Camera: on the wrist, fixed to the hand. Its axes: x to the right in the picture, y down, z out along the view.
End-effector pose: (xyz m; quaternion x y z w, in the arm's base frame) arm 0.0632 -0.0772 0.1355 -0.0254 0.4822 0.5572 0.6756
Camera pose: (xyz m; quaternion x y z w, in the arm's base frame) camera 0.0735 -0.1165 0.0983 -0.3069 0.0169 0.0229 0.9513
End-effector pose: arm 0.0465 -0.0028 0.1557 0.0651 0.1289 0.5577 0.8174
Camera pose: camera 0.0721 -0.0234 0.1115 -0.0383 -0.1997 -0.1610 0.9658
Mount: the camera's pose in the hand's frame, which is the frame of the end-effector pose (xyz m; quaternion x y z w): -0.0042 -0.0416 -0.0359 -0.1848 -0.2769 -0.6622 0.6714
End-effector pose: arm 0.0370 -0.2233 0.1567 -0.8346 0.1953 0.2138 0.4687
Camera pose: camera 0.0616 -0.2337 0.2049 -0.7170 -0.5908 0.1004 0.3561
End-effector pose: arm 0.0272 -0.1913 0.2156 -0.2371 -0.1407 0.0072 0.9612
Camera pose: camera 0.0308 -0.2448 0.2031 -0.2416 -0.5189 -0.5920 0.5673
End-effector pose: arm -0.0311 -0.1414 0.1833 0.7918 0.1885 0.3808 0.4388
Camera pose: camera -0.0599 -0.1016 0.1582 0.4311 0.4590 -0.2193 0.7452
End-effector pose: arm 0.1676 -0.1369 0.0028 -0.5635 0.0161 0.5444 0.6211
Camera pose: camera 0.2161 -0.1559 0.0208 -0.3530 -0.6349 0.1132 0.6778
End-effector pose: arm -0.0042 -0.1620 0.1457 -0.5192 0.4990 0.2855 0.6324
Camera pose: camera 0.0189 -0.2075 0.1664 -0.7168 -0.2366 0.0089 0.6558
